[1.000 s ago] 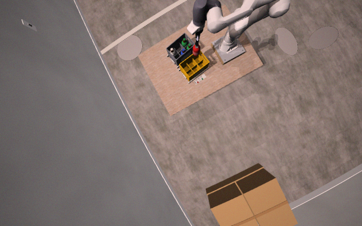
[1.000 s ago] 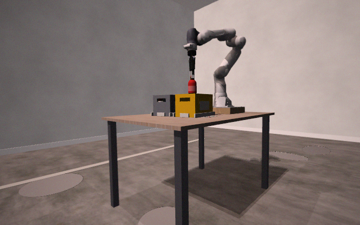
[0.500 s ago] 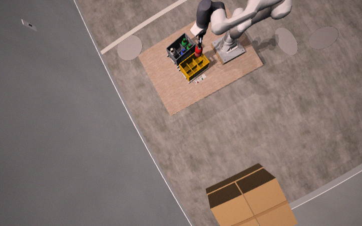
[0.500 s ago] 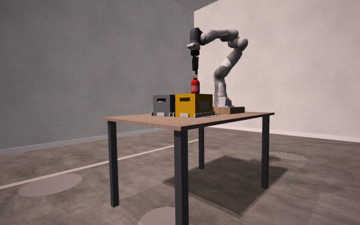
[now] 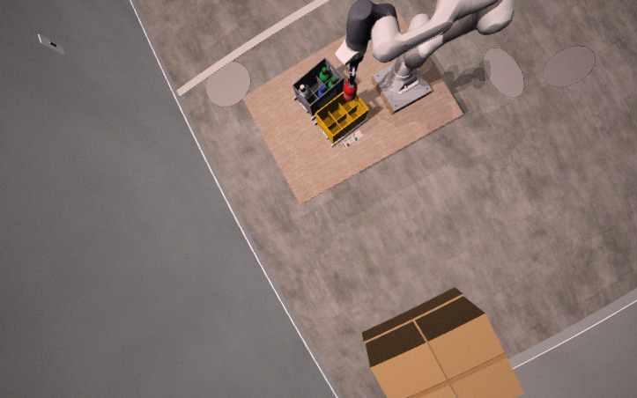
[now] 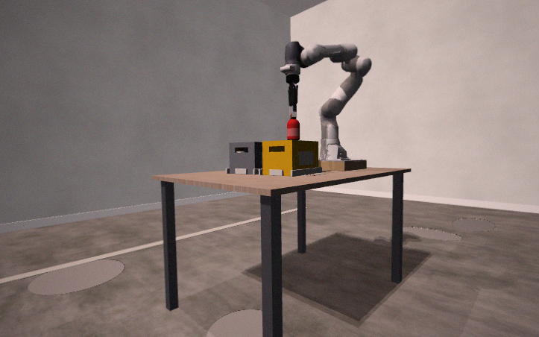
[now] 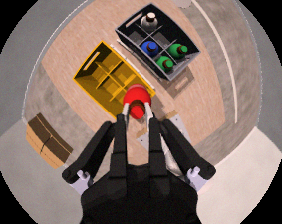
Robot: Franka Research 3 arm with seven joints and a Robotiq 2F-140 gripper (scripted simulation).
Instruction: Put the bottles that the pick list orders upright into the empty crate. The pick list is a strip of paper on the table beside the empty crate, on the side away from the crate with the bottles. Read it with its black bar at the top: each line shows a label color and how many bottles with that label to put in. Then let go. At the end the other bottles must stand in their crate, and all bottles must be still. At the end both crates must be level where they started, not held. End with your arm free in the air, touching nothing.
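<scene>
My gripper is now 8 cm above the red bottle. Also, from my hand: blue bottle (12 cm ahead, 13 cm to the right, 26 cm below); then yellow crate (7 cm ahead, 6 cm to the left, 26 cm below); then grey crate (14 cm ahead, 17 cm to the right, 26 cm below).
</scene>
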